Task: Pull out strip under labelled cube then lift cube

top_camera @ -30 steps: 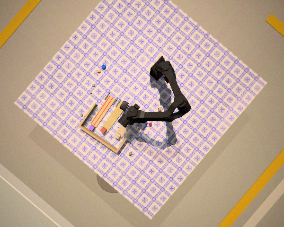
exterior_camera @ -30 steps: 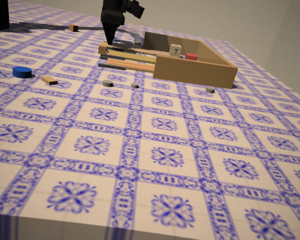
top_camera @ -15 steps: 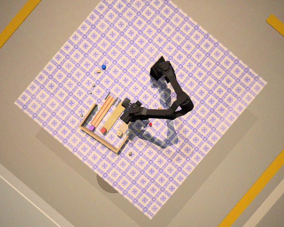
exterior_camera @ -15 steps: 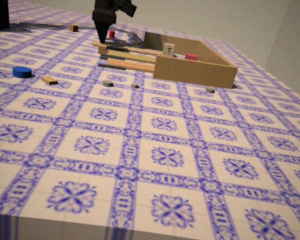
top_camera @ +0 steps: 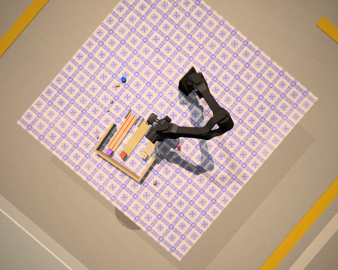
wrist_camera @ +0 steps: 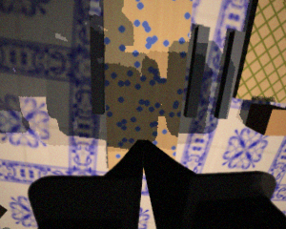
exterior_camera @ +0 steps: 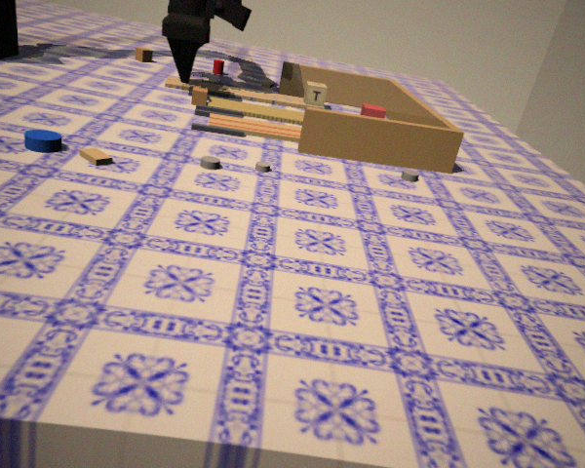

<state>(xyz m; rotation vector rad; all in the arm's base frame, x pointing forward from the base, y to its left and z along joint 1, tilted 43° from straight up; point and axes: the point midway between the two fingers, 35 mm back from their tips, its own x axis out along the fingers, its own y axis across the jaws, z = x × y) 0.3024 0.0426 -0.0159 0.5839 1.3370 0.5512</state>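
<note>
Now: the blue-dotted strip 10 cm ahead of my gripper tip. The rest, counted from my gripper tip: labelled cube 20 cm ahead, 2 cm above; blue disc 10 cm behind, 36 cm to the right; red cylinder 5 cm ahead, 15 cm to the left, 1 cm above.
</note>
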